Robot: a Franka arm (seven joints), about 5 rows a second.
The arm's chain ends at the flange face. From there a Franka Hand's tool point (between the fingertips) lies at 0.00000 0.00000 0.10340 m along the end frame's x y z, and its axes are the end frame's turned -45 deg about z.
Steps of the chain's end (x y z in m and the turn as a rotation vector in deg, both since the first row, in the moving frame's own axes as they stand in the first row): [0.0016, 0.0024, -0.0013, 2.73, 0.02, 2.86]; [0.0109, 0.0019, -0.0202, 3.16, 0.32, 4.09]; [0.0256, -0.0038, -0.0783, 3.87, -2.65, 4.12]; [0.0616, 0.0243, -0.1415, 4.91, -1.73, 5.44]
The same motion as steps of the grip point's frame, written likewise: [0.0030, -0.0005, -0.0014, 1.92, 1.94, 2.86]; [0.0109, 0.0056, -0.0204, 2.01, 2.46, 4.09]; [0.0226, 0.0072, -0.0786, 4.61, 0.86, 4.12]; [0.0308, 0.0525, -0.1419, 4.70, 2.25, 5.44]
